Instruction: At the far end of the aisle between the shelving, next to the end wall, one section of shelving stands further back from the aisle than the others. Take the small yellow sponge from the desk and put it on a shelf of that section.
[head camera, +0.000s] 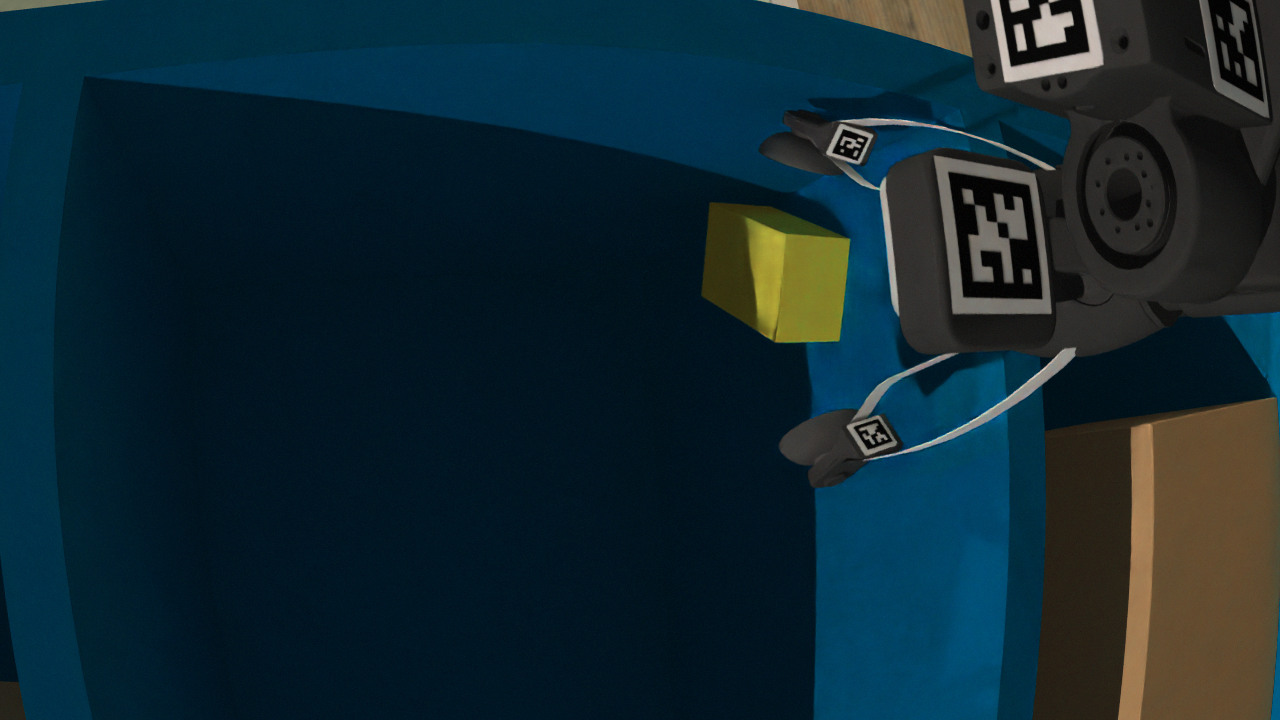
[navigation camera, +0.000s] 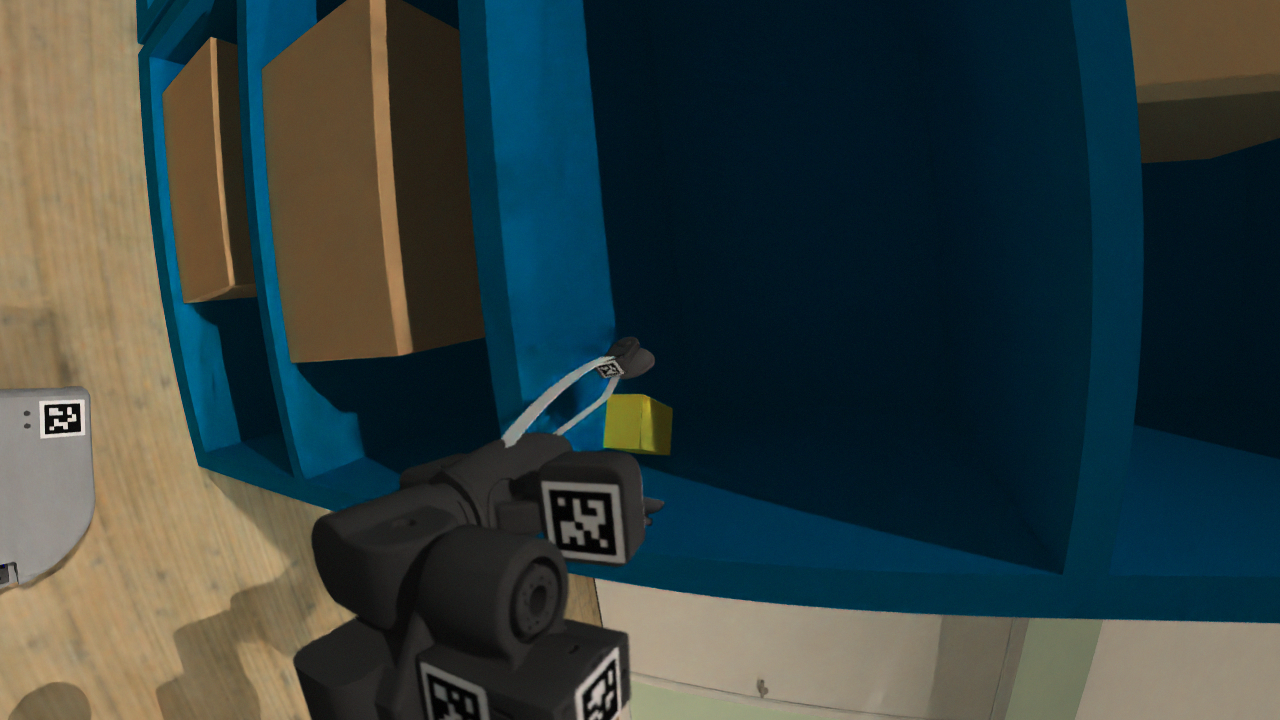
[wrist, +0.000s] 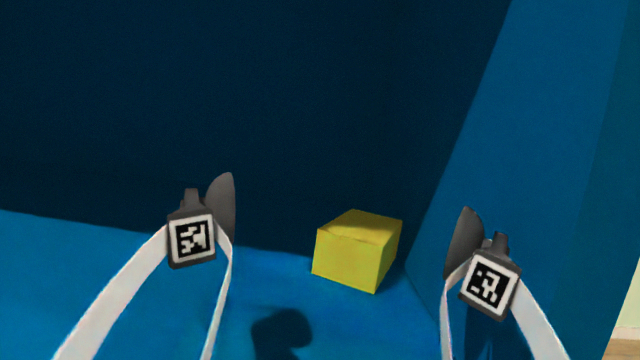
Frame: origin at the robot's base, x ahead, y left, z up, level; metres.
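Where they show: gripper, fingertip midpoint: (head camera: 793, 294) (navigation camera: 647, 429) (wrist: 341, 214).
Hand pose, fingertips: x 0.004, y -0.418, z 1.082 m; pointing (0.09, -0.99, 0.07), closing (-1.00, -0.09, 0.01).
Observation:
Things, the pixels of their top centre, and the offset from my fingertips. "spot": a spot on its surface instead. Level surfaces: height alone.
- small yellow sponge at its top centre: (head camera: 740, 266) (wrist: 364, 224) (navigation camera: 657, 426) 0.015 m back, 0.140 m right, 0.046 m down
- blue shelf at its surface level: 0.091 m down
- side panel at a spot on its surface: (head camera: 501, 71) spot: 0.096 m back, 0.008 m left, 0.137 m up
- box at a spot on its surface: (navigation camera: 1208, 44) spot: 0.245 m ahead, 0.084 m left, 0.425 m up
- wooden floor at its surface level: 1.081 m down
The small yellow sponge (head camera: 810, 286) (navigation camera: 631, 424) (wrist: 350, 252) lies on a blue shelf (head camera: 904, 573) (navigation camera: 546, 179) (wrist: 75, 260), near the side panel (head camera: 501, 71) (wrist: 500, 125) that stands to its right in the wrist view. My gripper (head camera: 801, 295) (navigation camera: 646, 434) (wrist: 341, 214) is open inside the same compartment, with its fingers apart on either side of the sponge's line and a gap on both sides. No finger touches the sponge in the wrist view. In the navigation view the wrist hides most of one finger. How far back this section stands cannot be told.
Brown boxes (head camera: 1208, 555) (navigation camera: 331, 205) stand in lower compartments, and another box (navigation camera: 1208, 44) is in a compartment above. A pale wall (navigation camera: 787, 635) shows beyond the side panel. Part of my base (navigation camera: 44, 483) shows over the wooden floor (navigation camera: 89, 268).

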